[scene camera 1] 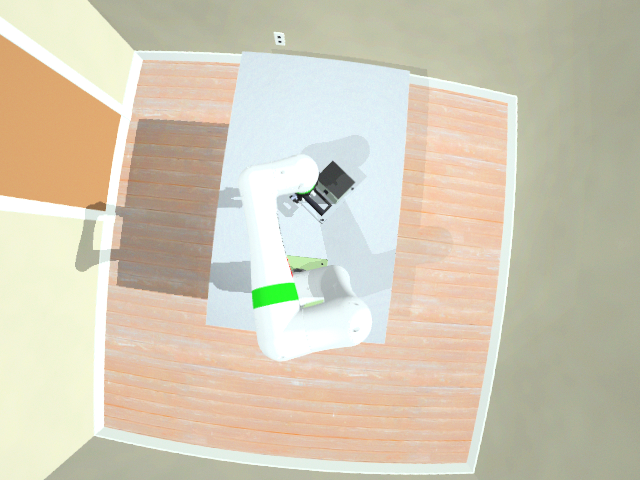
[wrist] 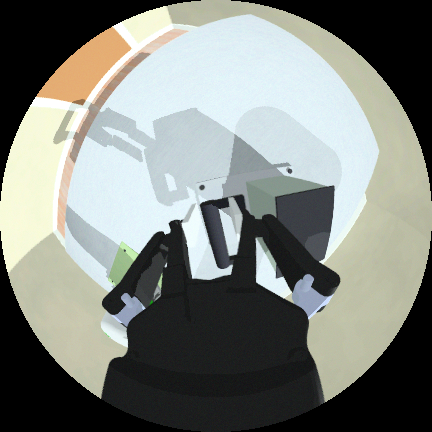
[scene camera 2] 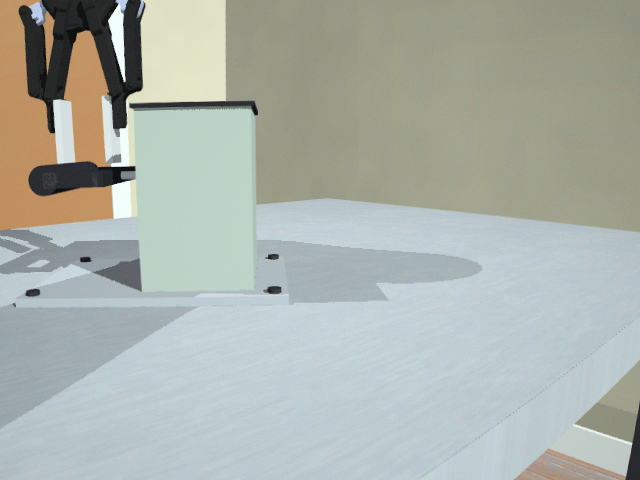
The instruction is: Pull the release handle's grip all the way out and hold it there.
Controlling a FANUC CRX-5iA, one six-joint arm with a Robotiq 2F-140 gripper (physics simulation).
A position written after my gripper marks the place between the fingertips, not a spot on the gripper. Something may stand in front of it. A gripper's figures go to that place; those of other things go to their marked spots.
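My gripper (wrist: pixel 213 209), 21 cm from the lens. Bolted base plate (wrist: pixel 215 188), 31 cm from the lens.
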